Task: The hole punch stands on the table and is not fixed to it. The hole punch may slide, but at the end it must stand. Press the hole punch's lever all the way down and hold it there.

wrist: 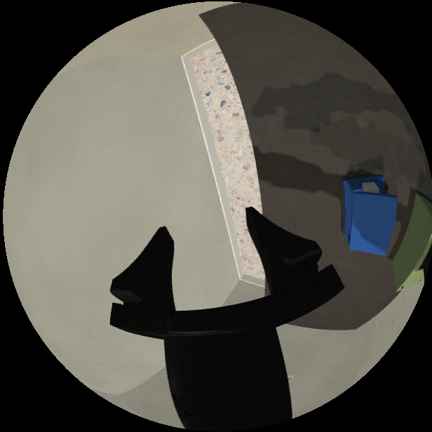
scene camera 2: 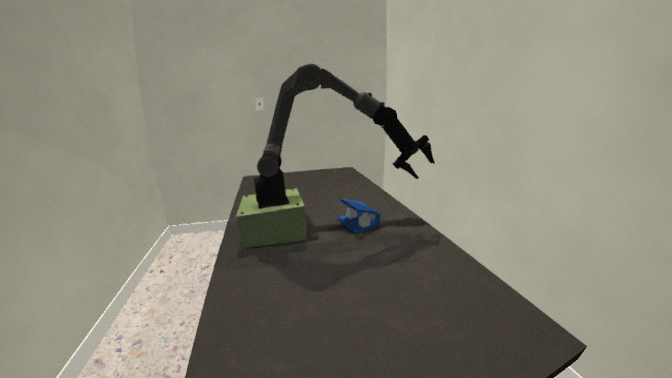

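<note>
The blue hole punch point(scene camera 2: 361, 229) point(wrist: 347, 212) stands upright on the dark table point(scene camera 2: 380, 320) point(wrist: 300, 220). Its lever point(scene camera 2: 361, 205) point(wrist: 372, 223) is raised, sloping up toward the robot's base, with a wide gap between it and the bottom plate. Light grey parts show between lever and plate in the scene view. My gripper point(scene camera 2: 425, 170) point(wrist: 206, 225) is open and empty. It hangs high above the table, beyond the hole punch on the side away from the base, and touches nothing. In the wrist view the hole punch is at the right, outside the fingers.
The green base block point(scene camera 2: 272, 227) point(wrist: 415, 240) carries the arm and stands near the hole punch, on its lever's raised side. The table's long far edge runs beneath the gripper's side, with a wall beyond it. Arm shadows lie on the table.
</note>
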